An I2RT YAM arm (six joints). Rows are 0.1 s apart.
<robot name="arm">
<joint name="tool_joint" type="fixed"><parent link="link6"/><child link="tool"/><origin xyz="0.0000 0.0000 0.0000" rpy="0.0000 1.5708 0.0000"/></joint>
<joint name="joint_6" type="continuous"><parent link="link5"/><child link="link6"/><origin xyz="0.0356 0.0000 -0.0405" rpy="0.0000 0.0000 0.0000"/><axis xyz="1 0 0"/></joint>
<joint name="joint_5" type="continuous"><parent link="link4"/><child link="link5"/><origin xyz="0.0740 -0.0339 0.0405" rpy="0.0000 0.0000 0.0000"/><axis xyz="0 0 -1"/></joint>
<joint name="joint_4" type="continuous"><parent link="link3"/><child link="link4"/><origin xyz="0.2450 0.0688 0.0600" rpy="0.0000 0.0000 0.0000"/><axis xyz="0 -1 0"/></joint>
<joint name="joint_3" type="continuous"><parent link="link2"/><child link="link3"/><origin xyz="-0.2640 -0.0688 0.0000" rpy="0.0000 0.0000 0.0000"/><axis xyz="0 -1 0"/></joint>
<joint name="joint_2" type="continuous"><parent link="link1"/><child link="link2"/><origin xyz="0.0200 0.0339 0.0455" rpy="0.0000 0.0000 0.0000"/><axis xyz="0 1 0"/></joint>
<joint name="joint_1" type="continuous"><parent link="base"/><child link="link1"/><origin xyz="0.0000 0.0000 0.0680" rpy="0.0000 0.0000 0.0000"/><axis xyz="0 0 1"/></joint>
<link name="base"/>
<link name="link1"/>
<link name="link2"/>
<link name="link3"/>
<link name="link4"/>
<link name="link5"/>
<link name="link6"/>
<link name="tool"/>
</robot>
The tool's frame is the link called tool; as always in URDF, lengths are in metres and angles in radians. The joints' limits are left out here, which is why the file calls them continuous.
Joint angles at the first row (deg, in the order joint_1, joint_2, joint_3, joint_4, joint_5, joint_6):
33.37 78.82 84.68 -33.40 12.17 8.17
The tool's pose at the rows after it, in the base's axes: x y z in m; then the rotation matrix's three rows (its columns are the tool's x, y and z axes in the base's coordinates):
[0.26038 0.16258 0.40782], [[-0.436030 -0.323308 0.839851], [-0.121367 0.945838 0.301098], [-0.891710 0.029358 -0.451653]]
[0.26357 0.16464 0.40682], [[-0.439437 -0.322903 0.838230], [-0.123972 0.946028 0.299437], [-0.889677 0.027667 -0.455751]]
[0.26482 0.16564 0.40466], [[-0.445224 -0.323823 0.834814], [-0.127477 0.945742 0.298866], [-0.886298 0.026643 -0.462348]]
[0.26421 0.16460 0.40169], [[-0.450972 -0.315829 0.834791], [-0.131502 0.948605 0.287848], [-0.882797 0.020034 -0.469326]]
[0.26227 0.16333 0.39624], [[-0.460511 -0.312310 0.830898], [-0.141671 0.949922 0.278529], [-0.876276 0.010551 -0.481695]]
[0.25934 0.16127 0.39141], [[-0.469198 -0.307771 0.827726], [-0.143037 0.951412 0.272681], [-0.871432 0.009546 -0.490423]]
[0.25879 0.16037 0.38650], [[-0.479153 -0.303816 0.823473], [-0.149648 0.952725 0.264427], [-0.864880 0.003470 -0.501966]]
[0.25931 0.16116 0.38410], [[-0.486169 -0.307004 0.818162], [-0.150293 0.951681 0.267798], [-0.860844 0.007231 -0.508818]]
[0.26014 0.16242 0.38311], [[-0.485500 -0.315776 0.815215], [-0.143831 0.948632 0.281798], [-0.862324 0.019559 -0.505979]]
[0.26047 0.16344 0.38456], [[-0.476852 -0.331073 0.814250], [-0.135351 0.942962 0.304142], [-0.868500 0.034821 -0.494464]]
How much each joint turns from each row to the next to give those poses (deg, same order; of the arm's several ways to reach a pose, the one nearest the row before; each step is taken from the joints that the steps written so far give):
0.01 0.89 0.92 -0.01 -0.01 -0.02
0.00 0.80 0.52 0.01 0.03 -0.02
0.02 0.30 -0.10 -0.03 -0.07 0.02
-0.05 -0.26 -0.72 -0.06 0.50 -0.01
0.05 -0.58 -1.43 -0.03 0.37 -0.16
0.00 -0.87 -1.61 0.12 0.19 0.22
-0.06 -0.25 -1.05 -0.02 0.21 -0.03
0.03 0.16 -0.27 0.00 -0.30 0.21
0.03 0.13 -0.23 0.66 -0.76 0.28
0.00 -0.04 -0.03 0.91 -1.13 0.10

